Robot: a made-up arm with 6 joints.
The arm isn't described. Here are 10 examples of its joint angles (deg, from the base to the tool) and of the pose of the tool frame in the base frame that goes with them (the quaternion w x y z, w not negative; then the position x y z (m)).
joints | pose
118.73 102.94 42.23 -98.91 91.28 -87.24 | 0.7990 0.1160 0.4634 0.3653 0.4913 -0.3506 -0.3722
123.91 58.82 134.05 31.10 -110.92 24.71 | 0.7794 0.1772 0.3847 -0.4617 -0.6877 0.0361 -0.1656
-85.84 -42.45 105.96 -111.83 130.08 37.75 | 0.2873 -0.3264 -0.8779 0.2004 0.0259 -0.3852 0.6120
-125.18 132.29 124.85 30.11 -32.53 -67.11 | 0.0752 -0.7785 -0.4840 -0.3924 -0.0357 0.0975 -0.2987
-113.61 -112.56 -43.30 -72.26 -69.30 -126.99 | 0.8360 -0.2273 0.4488 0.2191 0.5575 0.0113 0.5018
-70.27 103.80 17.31 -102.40 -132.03 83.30 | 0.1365 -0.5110 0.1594 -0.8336 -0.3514 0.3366 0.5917
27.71 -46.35 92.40 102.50 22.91 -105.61 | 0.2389 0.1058 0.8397 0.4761 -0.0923 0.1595 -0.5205
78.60 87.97 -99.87 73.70 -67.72 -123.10 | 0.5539 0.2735 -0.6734 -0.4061 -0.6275 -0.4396 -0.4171
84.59 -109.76 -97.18 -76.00 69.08 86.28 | 0.4567 -0.2170 0.7025 -0.5008 -0.2741 0.1386 0.2921
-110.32 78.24 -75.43 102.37 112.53 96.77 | 0.6397 0.5456 -0.1887 -0.5075 0.3548 -0.0558 -0.4017
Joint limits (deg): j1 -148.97..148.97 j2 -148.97..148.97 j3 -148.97..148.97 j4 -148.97..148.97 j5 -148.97..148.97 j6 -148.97..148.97
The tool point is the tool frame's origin. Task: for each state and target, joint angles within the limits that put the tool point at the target. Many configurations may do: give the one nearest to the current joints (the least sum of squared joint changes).
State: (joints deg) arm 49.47 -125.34 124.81 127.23 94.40 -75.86
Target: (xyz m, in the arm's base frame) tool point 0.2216 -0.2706 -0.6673
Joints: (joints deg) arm 79.32 -146.05 82.56 82.27 104.26 -110.25
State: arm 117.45 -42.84 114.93 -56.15 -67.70 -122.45
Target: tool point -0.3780 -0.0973 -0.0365
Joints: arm 139.75 -59.11 99.18 -59.88 -58.11 -108.73
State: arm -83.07 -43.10 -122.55 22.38 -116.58 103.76
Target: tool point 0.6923 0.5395 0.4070
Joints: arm -90.18 -10.61 -123.69 7.53 -97.84 104.70
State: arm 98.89 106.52 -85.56 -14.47 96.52 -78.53
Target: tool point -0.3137 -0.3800 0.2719
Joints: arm 130.60 89.21 -105.48 -16.43 82.66 -71.26
